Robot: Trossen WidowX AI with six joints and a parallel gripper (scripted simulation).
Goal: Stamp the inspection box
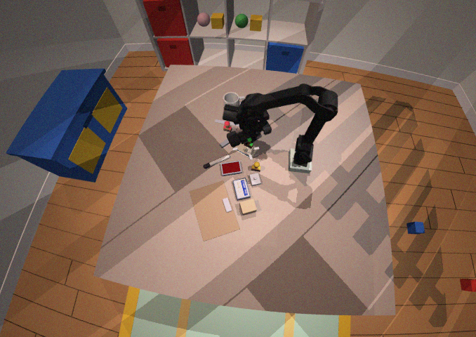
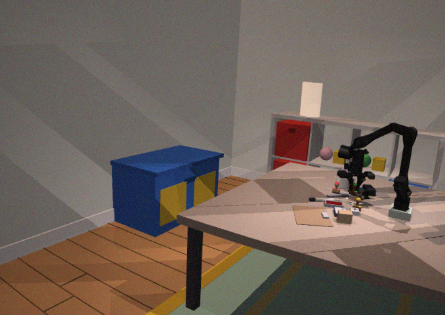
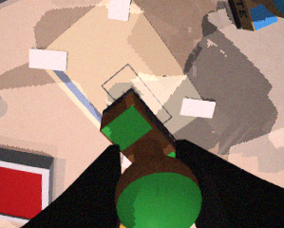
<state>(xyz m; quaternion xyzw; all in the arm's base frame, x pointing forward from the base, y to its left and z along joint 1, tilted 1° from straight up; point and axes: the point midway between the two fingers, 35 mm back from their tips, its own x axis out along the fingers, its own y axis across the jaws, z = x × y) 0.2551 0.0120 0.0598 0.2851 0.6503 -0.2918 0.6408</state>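
Now: the white card 7 cm below my gripper tip and 1 cm ahead of it. From my gripper tip the other things lie so: blue-knobbed stamp (10 cm to the right, 5 cm below, 1 cm behind); yellow-knobbed stamp (9 cm to the left, 6 cm behind, 5 cm below); green-knobbed stamp (right at my gripper tip).
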